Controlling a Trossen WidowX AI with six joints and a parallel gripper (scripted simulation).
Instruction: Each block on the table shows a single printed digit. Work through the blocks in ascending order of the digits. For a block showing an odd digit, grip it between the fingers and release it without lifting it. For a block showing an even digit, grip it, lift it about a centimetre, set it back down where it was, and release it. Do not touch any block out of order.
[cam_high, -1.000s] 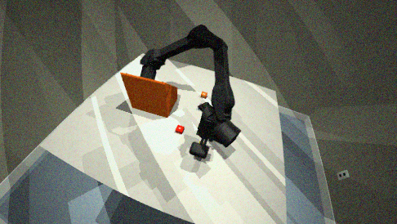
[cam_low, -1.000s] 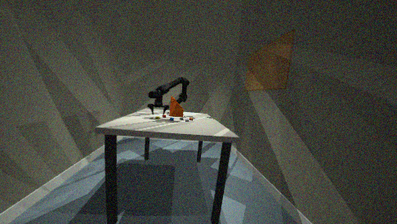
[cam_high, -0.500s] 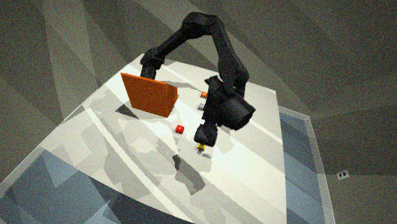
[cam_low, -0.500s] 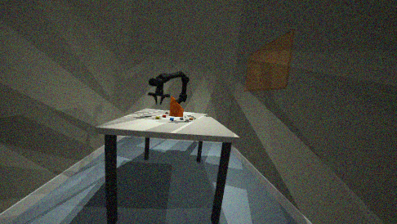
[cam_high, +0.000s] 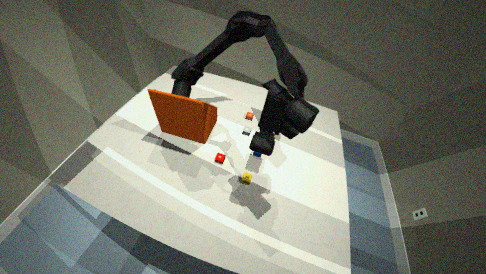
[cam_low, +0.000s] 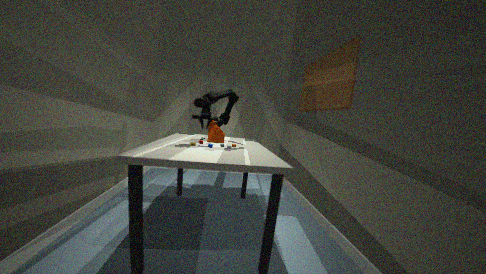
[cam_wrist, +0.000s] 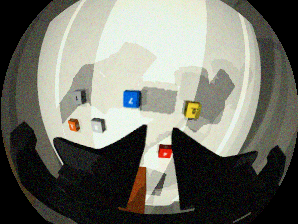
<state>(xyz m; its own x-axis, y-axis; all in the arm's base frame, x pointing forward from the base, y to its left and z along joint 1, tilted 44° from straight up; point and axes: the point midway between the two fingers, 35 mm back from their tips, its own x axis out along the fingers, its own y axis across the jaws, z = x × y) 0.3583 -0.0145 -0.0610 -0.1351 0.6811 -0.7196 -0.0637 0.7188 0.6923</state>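
The blue block lies 10 mm behind my gripper tip, 50 mm to the left of it and 120 mm below it. Round my gripper tip: red block 130 mm behind, 50 mm to the right, 120 mm below; grey block 90 mm behind, 140 mm to the left, 120 mm below; yellow block 10 mm behind, 80 mm to the right, 120 mm below.
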